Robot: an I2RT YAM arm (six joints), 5 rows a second.
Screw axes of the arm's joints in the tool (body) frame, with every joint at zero. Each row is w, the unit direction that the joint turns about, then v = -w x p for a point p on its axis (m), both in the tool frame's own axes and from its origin. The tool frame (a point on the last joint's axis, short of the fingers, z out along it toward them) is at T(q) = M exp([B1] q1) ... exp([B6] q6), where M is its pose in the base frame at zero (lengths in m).
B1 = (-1, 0, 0, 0, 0.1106, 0)
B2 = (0, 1, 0, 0.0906, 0, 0.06)
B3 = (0, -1, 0, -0.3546, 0, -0.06)
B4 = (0, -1, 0, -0.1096, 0, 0)
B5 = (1, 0, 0, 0, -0.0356, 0)
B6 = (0, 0, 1, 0, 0, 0)
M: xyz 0.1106 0 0.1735 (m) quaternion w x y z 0.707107 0 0.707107 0
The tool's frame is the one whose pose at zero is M.
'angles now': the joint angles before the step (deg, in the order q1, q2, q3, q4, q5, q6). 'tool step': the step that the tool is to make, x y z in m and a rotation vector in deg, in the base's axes. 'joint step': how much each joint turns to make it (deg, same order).
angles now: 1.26, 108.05, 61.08, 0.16, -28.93, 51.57
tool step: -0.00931, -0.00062, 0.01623, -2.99, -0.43, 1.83
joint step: 0.02, -3.59, 0.04, -5.08, 0.99, -3.82
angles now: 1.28, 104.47, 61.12, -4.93, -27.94, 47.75
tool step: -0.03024, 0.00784, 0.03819, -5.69, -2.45, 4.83
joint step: 1.62, -9.71, -1.57, -9.05, 2.22, -6.98
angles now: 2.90, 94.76, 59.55, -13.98, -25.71, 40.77
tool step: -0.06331, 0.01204, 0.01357, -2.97, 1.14, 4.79
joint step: 3.21, -14.01, -9.29, -7.52, 1.21, -3.36
